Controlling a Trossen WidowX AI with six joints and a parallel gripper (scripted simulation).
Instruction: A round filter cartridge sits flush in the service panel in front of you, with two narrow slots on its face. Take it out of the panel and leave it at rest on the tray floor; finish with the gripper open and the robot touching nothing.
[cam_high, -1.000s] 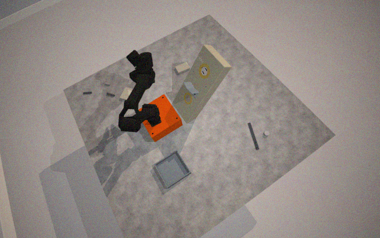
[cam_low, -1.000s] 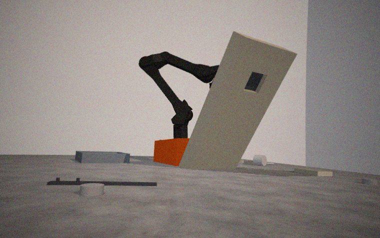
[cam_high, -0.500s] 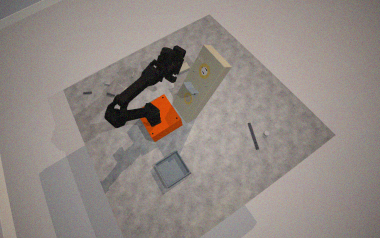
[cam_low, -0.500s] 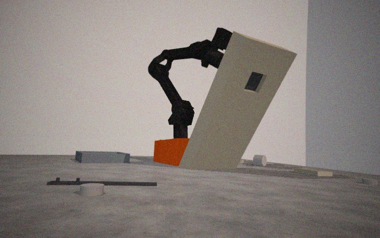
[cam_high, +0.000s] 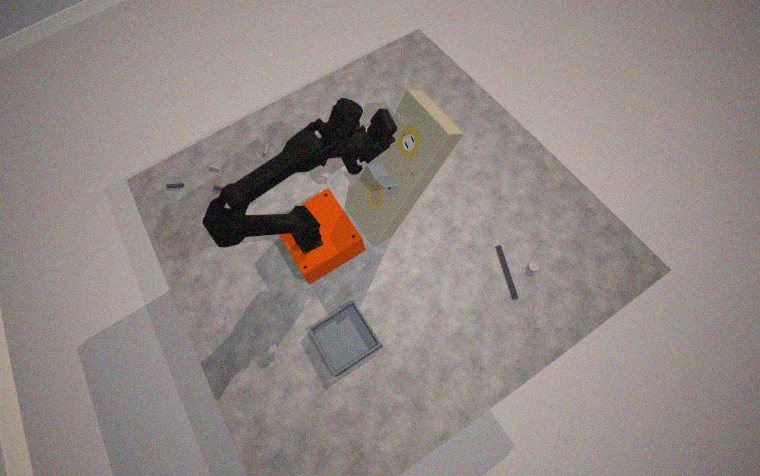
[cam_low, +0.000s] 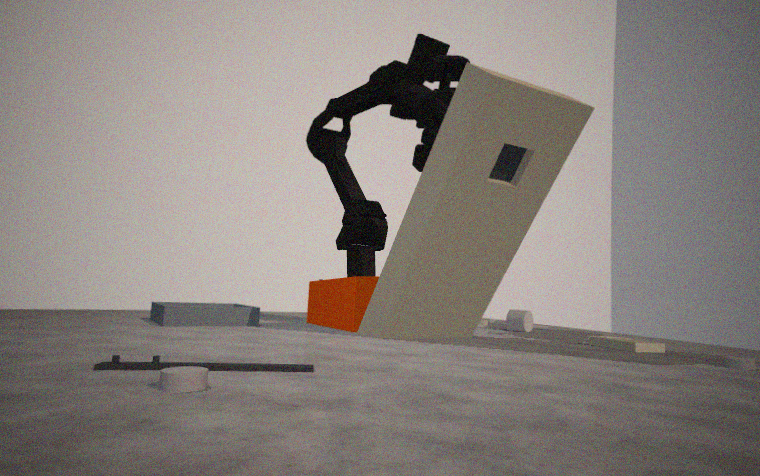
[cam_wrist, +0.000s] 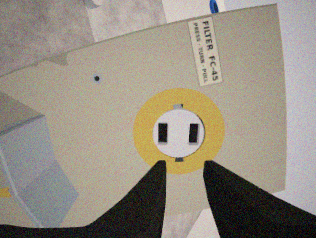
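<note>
Now: gripper tip 6 cm short of the white round filter cartridge and 4 cm above it.
</note>
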